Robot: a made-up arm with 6 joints.
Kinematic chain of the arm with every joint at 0, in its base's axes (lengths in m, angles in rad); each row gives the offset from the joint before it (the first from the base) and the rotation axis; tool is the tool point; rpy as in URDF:
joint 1: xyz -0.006 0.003 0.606 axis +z
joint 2: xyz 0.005 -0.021 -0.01 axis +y
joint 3: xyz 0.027 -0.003 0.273 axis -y
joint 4: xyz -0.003 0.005 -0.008 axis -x
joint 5: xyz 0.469 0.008 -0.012 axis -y
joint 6: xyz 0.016 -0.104 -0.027 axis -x
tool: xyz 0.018 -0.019 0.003 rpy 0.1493 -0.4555 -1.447
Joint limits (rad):
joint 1: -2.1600..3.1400
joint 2: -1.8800..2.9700
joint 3: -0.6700..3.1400
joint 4: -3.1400..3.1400
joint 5: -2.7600..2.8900
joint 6: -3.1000..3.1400
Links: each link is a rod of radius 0.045 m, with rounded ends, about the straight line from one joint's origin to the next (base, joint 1, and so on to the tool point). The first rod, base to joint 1, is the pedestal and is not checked.
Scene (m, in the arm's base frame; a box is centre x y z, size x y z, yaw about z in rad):
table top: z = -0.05
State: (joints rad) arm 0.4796 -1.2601 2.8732 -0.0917 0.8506 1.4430
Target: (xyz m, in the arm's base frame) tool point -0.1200 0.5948 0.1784
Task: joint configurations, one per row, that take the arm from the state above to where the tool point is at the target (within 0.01 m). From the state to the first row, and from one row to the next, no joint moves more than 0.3 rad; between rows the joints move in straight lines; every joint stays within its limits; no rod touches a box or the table.
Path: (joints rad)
1: 0.1877 -1.3395 2.7847 -0.1240 0.8231 1.4487
2: -0.1042 -1.4190 2.6963 -0.1562 0.7956 1.4545
3: -0.3961 -1.4984 2.6078 -0.1885 0.7681 1.4602
4: -0.6880 -1.5778 2.5193 -0.2207 0.7407 1.4660
5: -0.9799 -1.6573 2.4309 -0.2530 0.7132 1.4717
6: -1.2717 -1.7367 2.3424 -0.2853 0.6857 1.4774
7: -1.5636 -1.8161 2.2539 -0.3175 0.6582 1.4832

